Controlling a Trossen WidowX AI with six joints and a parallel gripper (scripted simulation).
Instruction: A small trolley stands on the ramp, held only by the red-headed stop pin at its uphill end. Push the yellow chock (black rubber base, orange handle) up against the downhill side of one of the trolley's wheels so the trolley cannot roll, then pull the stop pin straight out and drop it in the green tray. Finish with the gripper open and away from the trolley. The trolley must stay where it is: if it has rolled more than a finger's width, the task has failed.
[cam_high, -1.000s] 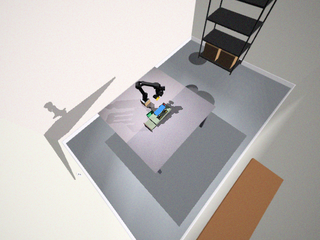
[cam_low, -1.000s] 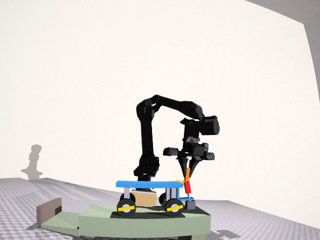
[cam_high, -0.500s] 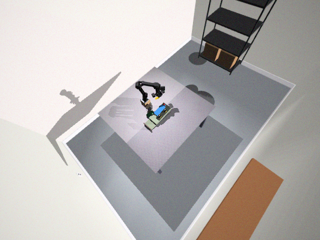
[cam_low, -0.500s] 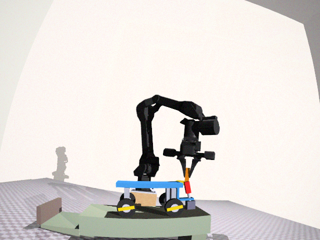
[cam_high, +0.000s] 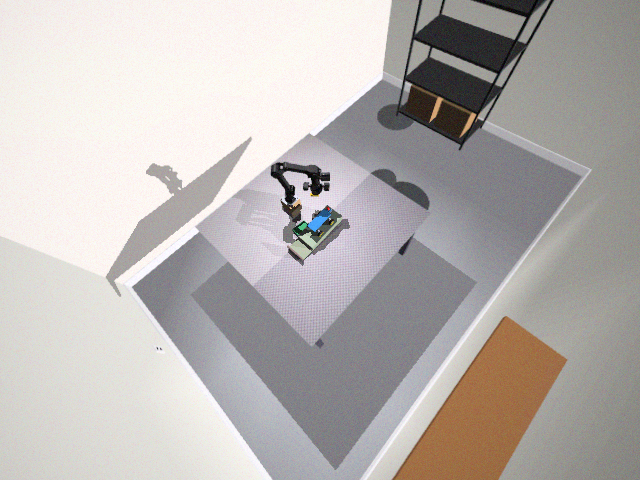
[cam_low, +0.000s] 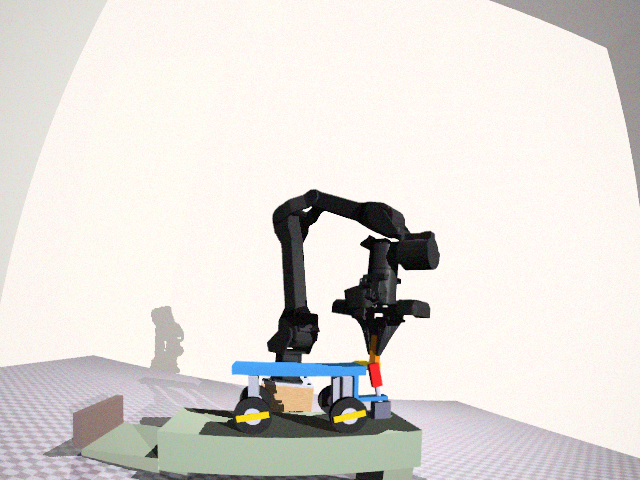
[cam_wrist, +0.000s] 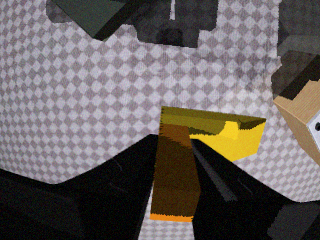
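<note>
My gripper tip is now 20 mm past the yellow chock, 10 mm to the left of it and 10 mm above it. Round my gripper tip: red-headed stop pin 140 mm ahead, 40 mm below, 30 mm to the right; then pale green ramp 160 mm to the right, 150 mm ahead, 130 mm below; then blue-decked trolley 150 mm to the right, 150 mm ahead, 60 mm below.
</note>
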